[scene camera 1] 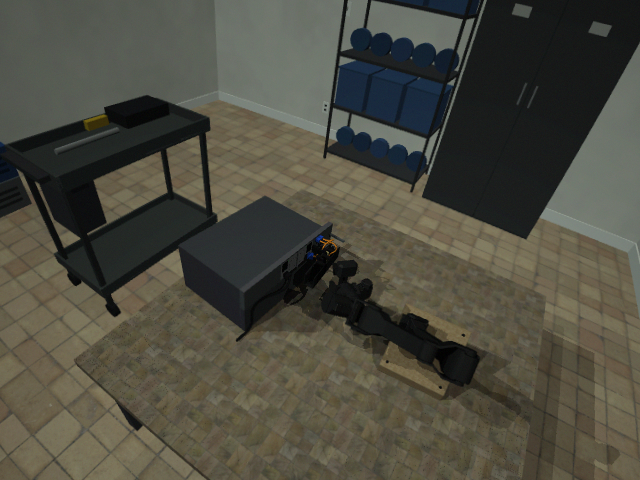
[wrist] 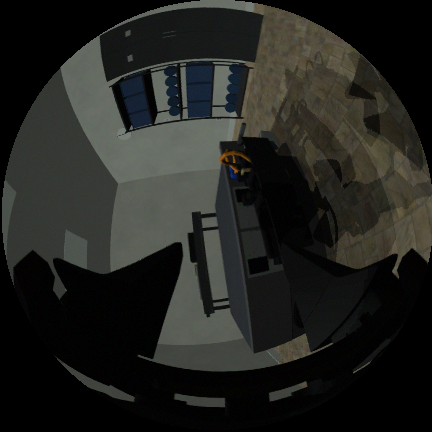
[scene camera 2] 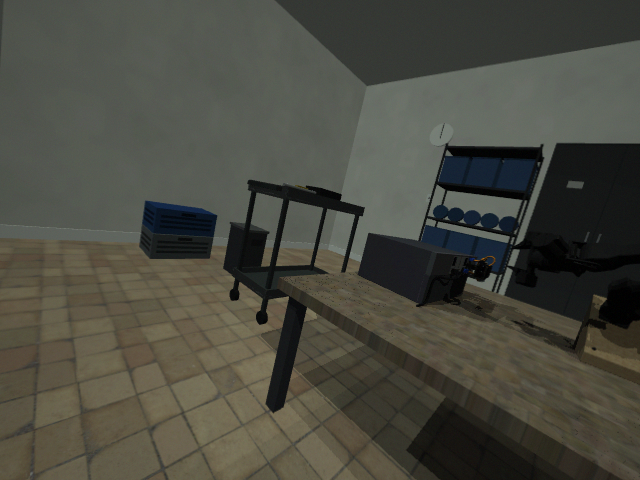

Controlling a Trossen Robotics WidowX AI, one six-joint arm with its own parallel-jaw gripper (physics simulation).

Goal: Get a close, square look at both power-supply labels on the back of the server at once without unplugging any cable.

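Seen in the pictures: gripper, fingertip midpoint: (scene camera 1: 332,272) (wrist: 232,249) (scene camera 2: 510,257); arm's base, link origin: (scene camera 1: 414,326) (scene camera 2: 615,315).
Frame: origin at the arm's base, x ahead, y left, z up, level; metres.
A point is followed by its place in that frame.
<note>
The dark grey server (scene camera 1: 244,245) @(x 0.628, y 0.095, z 0.053 m) (scene camera 2: 404,264) @(x 0.592, y 0.253, z -0.029 m) (wrist: 266,306) @(x 0.476, y 0.149, z 0.018 m) stands on the table. Its back panel (scene camera 1: 300,268) (wrist: 252,238) faces my arm. Orange cables (scene camera 1: 329,245) @(x 0.403, y -0.119, z 0.038 m) (scene camera 2: 486,260) @(x 0.398, y -0.129, z 0.056 m) (wrist: 234,158) @(x 0.423, y -0.135, z 0.039 m) and blue plugs sit at one end of the panel, and black cables (scene camera 1: 290,291) @(x 0.469, y 0.017, z -0.145 m) hang from it. My gripper (scene camera 1: 325,297) (wrist: 232,249) @(x 0.298, y 0.049, z 0.097 m) is open and empty, close to the back panel and rolled on its side. In the wrist view the panel shows at a slant, with dark cables over part of it. I cannot make out any labels.
The arm's wooden base plate (scene camera 1: 409,373) @(x -0.051, y 0.091, z -0.106 m) lies on the table (scene camera 1: 270,405) @(x 0.252, y 0.412, z -0.151 m) (scene camera 2: 413,333) @(x 0.386, y 0.543, z -0.151 m). A black cart (scene camera 1: 151,138) (scene camera 2: 304,197) stands beyond the server. A shelf rack (scene camera 1: 337,81) and a black cabinet (scene camera 1: 509,119) stand at the back wall. Crates (scene camera 2: 177,229) sit on the floor.
</note>
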